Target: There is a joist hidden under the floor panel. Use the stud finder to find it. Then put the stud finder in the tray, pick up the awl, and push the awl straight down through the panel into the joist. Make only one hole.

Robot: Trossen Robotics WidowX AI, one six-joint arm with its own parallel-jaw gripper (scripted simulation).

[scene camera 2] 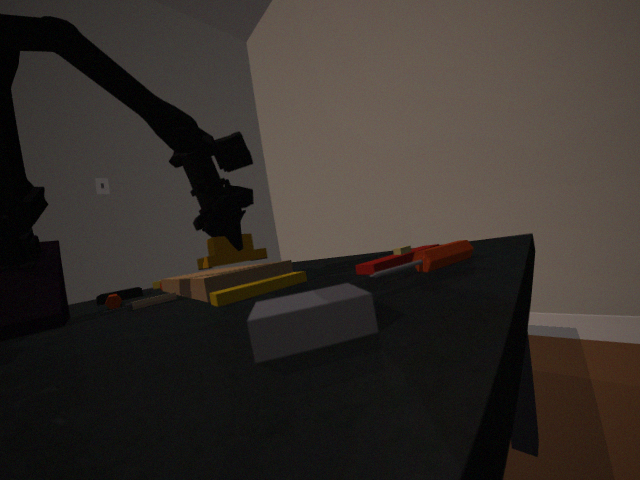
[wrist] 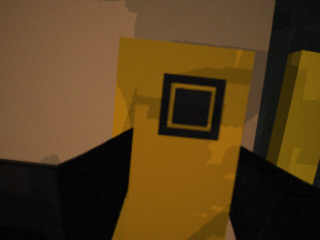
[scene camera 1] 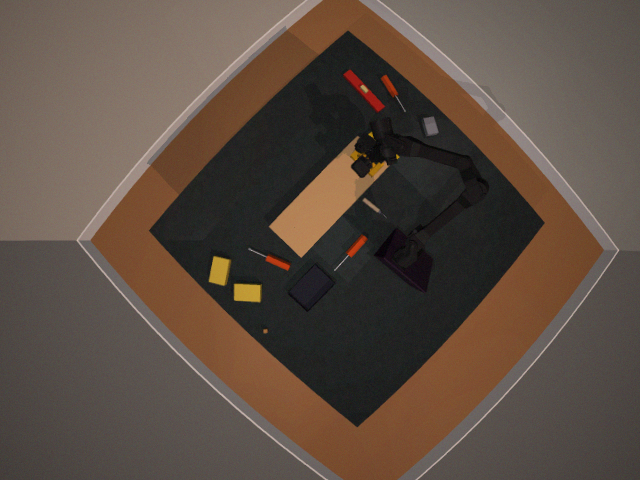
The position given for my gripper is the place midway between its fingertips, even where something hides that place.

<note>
In view: my gripper (scene camera 2: 236,251), a yellow stud finder (scene camera 2: 221,252), a yellow bar (scene camera 2: 231,295), a grey block (scene camera 2: 281,326) and an orange screwdriver (scene camera 2: 433,258).
The yellow stud finder is seen too in the wrist view (wrist: 179,174). My gripper shows as well in the wrist view (wrist: 177,140) and in scene camera 1 (scene camera 1: 365,157). The wrist view does not show the grey block: it is out of frame.
</note>
